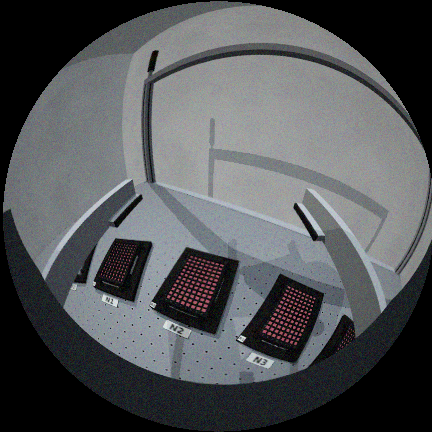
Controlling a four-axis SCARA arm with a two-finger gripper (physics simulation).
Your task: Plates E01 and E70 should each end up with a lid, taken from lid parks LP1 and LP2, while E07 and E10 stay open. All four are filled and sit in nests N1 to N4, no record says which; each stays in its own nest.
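Places are measured from the arm's base along level axes (x right, y ahead, z up), in centimetres.
Pixels of known places: gripper, fingertip midpoint: (216, 189).
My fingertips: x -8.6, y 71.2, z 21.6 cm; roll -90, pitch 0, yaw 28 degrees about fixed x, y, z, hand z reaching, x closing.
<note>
Ahead of a thing's pixels: the offset from my fingertips to its top centre. "*": to the spot under its first point. Level surfaces: height alone.
My gripper (216, 189) is open, its two fingers far apart and above the deck, with no thing between them. Three dark plates with red wells sit uncovered in their nests: the plate {dy -7.7, dx -20.5, dz -17.7 cm} (120, 262) in N1 at the left, the plate {dy +0.1, dx -3.7, dz -17.7 cm} (196, 282) in N2 at the middle, and the plate {dy +1.8, dx +14.4, dz -17.7 cm} (293, 315) in N3 at the right. Part of another plate with red wells {* dy -2.2, dx +30.4, dz -17.9 cm} (346, 340) shows at the lower right, behind the right finger; its label is hidden. No plate codes can be read. No lid shows; LP1 and LP2 cannot be read.
Part of a dark holder {dy -19.3, dx -34.2, dz -18.3 cm} (86, 267) shows at the far left, mostly behind the left finger. The nest labels N1 {* dy -15.7, dx -14.9, dz -20.1 cm} (109, 300), N2 {* dy -9.1, dx -1.2, dz -20.1 cm} (177, 328) and N3 {* dy -7.8, dx +13.4, dz -20.1 cm} (260, 360) lie on the perforated deck {dz -20.3 cm} (135, 345). A dark upright post (148, 130) stands at the back left corner.
</note>
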